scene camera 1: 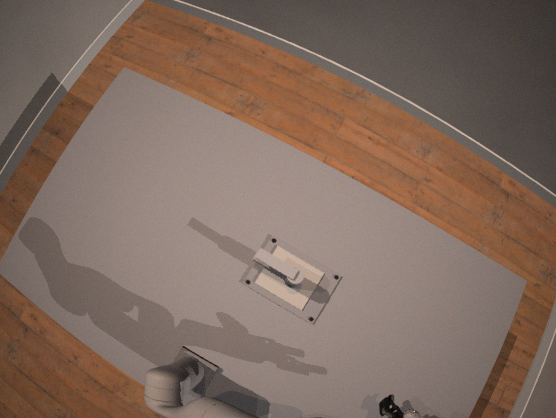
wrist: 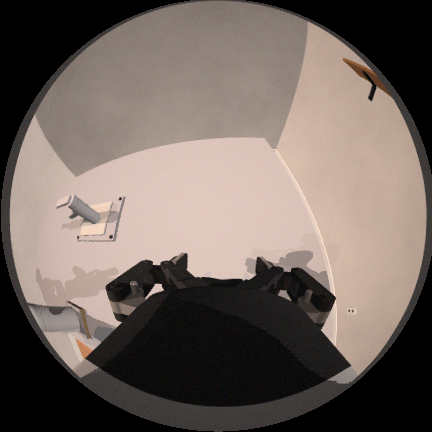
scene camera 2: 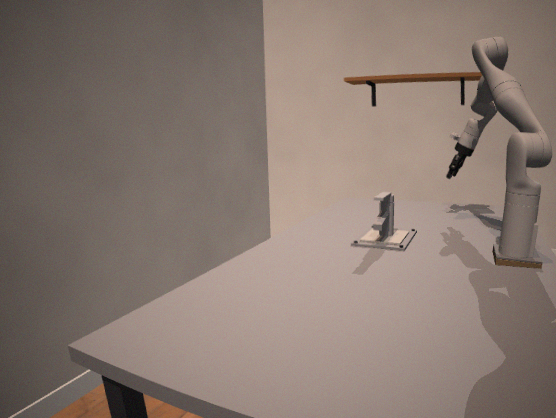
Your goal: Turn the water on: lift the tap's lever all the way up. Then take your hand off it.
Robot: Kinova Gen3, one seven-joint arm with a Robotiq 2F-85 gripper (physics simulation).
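Frame: origin at the arm's base, x ahead, y left, z up, level; centimetres.
Seen in the pictures: gripper, between the fingertips: (scene camera 1: 402, 405) (wrist: 221, 262) (scene camera 2: 450, 177); arm's base, origin of its link: (scene camera 1: 189, 370) (wrist: 73, 317) (scene camera 2: 514, 252).
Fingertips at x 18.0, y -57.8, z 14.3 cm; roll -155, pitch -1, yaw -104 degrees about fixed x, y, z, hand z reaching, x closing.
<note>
Offsets run from my fingertips to a thing's top centre. "spot": to the spot under its first point. Level surfaces: height alone.
The tap {spot: dx +21.1, dy +43.0, dz -1.8 cm} (scene camera 1: 295, 275) (scene camera 2: 391, 216) (wrist: 86, 210) is a grey upright column on a base plate with a cream panel. A flat grey arm (scene camera 1: 272, 262) (scene camera 2: 383, 196) (wrist: 64, 201) sticks out level from its top, and a shorter grey piece {spot: dx +21.6, dy +55.5, dz -8.9 cm} (scene camera 2: 379, 224) (wrist: 73, 215) sticks out lower down on the same side. Which of the two is the lever is hard to tell. My gripper (scene camera 1: 388, 404) (scene camera 2: 451, 175) (wrist: 221, 262) is open and empty. It hangs above the table, well to the side of the tap and apart from it, tilted downward.
The tap's base plate (scene camera 1: 251, 283) (scene camera 2: 360, 244) (wrist: 116, 231) lies on the grey table {dz -16.5 cm} (scene camera 1: 200, 150) (scene camera 2: 250, 320) (wrist: 210, 200). My arm's base (scene camera 2: 520, 260) stands at one table edge. A wooden shelf (scene camera 2: 415, 78) (wrist: 357, 68) hangs on the wall.
</note>
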